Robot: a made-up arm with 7 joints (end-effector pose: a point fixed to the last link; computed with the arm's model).
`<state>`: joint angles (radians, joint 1 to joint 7).
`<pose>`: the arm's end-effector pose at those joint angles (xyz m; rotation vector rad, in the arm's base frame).
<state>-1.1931 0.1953 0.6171 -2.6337 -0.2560 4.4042 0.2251</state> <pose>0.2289 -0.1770 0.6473 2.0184 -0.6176 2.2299</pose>
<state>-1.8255 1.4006 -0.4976 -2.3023 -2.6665 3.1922 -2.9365</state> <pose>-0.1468 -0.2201 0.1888 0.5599 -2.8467 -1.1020</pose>
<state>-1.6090 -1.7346 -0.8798 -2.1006 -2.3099 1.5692 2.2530</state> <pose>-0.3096 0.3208 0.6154 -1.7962 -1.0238 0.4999</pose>
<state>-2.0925 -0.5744 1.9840 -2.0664 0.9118 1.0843 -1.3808</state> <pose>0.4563 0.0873 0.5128 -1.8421 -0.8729 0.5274</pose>
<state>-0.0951 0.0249 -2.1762 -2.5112 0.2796 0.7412 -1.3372</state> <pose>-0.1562 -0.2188 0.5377 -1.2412 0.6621 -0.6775</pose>
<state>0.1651 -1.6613 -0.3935 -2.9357 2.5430 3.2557 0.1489</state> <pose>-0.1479 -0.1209 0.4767 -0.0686 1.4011 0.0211</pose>
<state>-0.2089 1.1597 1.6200 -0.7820 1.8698 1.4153 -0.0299</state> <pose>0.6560 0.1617 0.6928 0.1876 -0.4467 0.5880</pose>
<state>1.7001 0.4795 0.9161 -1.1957 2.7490 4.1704 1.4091</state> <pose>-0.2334 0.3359 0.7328 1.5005 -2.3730 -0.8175</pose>
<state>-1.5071 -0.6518 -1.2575 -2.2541 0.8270 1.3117 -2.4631</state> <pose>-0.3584 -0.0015 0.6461 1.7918 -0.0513 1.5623</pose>
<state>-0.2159 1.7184 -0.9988 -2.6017 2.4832 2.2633 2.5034</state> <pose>0.0521 -0.2607 0.2658 2.6308 1.0036 -0.8572</pose>
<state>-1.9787 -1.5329 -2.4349 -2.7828 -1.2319 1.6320 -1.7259</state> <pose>-0.1222 0.1657 0.2006 2.2838 -0.8795 1.5700</pose>
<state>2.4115 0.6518 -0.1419 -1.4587 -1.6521 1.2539 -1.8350</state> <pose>-0.4078 0.4835 0.5323 -0.7250 1.0344 -0.2183</pose>
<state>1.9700 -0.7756 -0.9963 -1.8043 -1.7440 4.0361 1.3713</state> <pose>0.2396 -0.0458 0.8191 -0.6419 -0.9550 -1.1768</pose>
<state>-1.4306 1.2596 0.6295 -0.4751 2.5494 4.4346 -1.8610</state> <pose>0.1498 -0.5470 0.4491 -1.0707 2.9192 -0.3078</pose>
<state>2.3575 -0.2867 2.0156 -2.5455 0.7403 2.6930 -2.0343</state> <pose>-0.1290 -0.3556 0.5802 2.9173 -0.7650 0.0493</pose>
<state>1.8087 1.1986 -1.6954 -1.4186 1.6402 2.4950 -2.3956</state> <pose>0.2701 0.4883 0.6874 0.6409 2.0911 1.1207</pose>
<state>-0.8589 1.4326 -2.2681 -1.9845 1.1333 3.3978 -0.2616</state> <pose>0.0680 -0.3976 0.7274 0.1244 -0.7499 -0.1180</pose>
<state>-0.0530 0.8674 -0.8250 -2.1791 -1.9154 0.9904 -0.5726</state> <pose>0.3402 -0.3472 0.3873 0.2792 0.3299 -2.3298</pose>
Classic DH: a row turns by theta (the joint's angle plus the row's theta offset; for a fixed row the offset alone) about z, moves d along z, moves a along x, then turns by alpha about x. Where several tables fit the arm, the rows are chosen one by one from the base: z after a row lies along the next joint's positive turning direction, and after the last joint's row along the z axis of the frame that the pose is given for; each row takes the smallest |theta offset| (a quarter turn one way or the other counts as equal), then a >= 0, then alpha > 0; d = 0 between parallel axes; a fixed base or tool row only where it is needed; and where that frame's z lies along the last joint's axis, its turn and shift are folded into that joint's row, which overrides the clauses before.
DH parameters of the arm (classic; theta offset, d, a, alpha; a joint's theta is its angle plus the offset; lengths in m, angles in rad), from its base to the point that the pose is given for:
joint 1: 0 0.397 0 -1.5708
joint 2: 0 0 0 1.5708
joint 3: 0 0.395 0.097 1.5708
joint 4: 0 0 -0.053 -1.5708
joint 5: 0 0.248 0 1.5708
joint 6: 0 0 0.092 1.5708
joint 7: 0 0 0 0

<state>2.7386 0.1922 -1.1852 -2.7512 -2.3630 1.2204 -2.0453</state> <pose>0.0087 0.3016 0.4922 -0.8973 0.2118 -1.0987</pose>
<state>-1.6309 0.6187 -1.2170 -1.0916 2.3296 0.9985 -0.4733</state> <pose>-0.3402 -0.4665 0.8150 -1.5984 1.2396 -2.0573</pose>
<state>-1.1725 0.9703 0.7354 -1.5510 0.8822 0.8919 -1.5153</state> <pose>0.4826 -0.3416 0.4030 -0.8860 -0.7353 -0.5846</pose>
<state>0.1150 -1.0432 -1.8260 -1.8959 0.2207 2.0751 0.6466</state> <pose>-0.3390 -0.4644 0.4851 -0.5443 1.9077 -0.5388</pose>
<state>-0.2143 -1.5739 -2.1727 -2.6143 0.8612 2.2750 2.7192</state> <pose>-0.2153 -0.2107 0.1688 1.1778 0.0668 1.8199</pose>
